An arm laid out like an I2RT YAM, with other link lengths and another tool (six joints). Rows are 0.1 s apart.
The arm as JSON. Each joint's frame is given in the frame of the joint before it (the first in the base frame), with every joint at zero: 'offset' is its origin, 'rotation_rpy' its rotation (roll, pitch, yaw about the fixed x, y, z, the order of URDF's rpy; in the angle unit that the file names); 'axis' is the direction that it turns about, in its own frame. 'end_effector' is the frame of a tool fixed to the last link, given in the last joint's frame.
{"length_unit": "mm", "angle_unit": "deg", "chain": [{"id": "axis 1", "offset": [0.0, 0.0, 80.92], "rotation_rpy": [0.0, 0.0, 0.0], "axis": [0.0, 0.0, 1.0]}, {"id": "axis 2", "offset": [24.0, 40.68, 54.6], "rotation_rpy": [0.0, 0.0, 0.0], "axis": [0.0, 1.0, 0.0]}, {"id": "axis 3", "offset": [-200.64, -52.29, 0.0], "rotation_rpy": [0.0, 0.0, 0.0], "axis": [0.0, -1.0, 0.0]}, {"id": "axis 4", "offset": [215.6, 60.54, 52.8], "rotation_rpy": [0.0, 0.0, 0.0], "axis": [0.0, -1.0, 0.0]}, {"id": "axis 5", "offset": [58.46, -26.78, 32.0], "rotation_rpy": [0.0, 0.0, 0.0], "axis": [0.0, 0.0, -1.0]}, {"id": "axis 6", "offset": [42.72, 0.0, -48.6], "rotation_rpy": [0.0, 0.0, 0.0], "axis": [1.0, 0.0, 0.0]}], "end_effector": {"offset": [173.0, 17.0, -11.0], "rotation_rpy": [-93.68, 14.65, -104.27]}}
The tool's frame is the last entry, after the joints.
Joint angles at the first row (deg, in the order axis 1, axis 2, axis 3, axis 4, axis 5, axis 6):
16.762 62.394 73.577 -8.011 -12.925 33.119
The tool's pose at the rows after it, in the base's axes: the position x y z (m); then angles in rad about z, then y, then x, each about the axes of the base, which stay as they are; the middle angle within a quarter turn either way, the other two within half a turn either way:
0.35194 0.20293 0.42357 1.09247 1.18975 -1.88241
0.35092 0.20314 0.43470 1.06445 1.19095 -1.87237
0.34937 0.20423 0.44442 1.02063 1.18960 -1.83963
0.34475 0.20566 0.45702 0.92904 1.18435 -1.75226
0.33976 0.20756 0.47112 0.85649 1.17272 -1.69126
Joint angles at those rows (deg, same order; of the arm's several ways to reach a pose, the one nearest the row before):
16.786 64.492 79.769 -11.765 -13.625 31.943
16.746 65.952 83.972 -14.461 -13.844 30.878
16.788 66.958 86.852 -15.796 -14.184 30.191
16.787 67.072 88.453 -15.562 -14.948 29.844
16.732 68.051 92.008 -17.007 -15.978 29.175

